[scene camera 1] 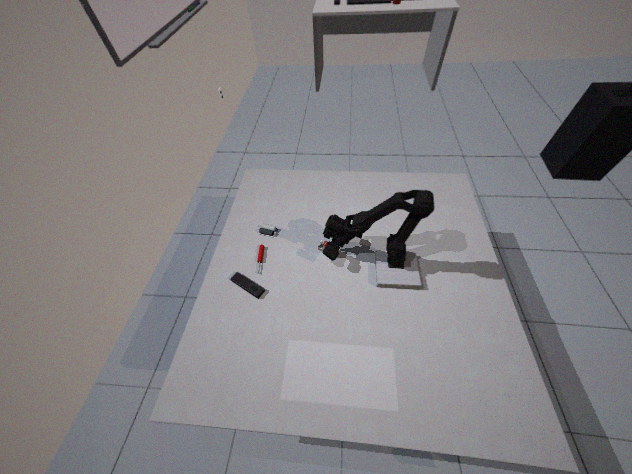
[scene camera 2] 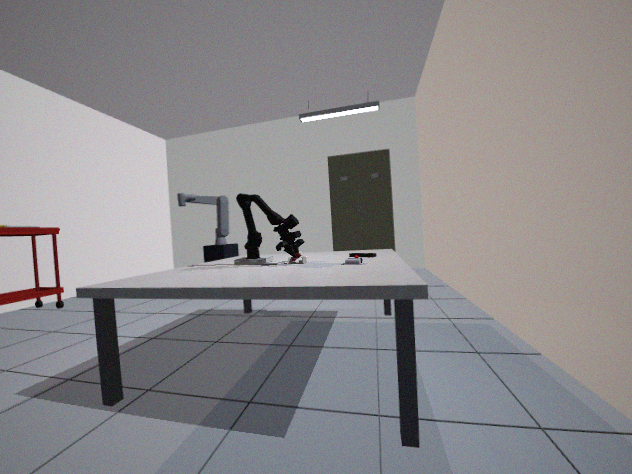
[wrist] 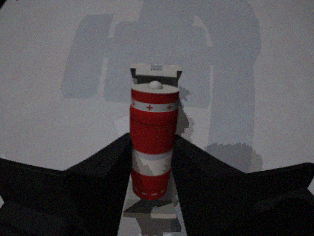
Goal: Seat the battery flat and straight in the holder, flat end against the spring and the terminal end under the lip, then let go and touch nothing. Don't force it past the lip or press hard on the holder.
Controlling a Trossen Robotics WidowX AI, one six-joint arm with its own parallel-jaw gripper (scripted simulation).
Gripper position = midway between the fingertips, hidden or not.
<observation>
In view: the gripper (wrist: pixel 151 140) and a battery (wrist: pixel 153 114).
</observation>
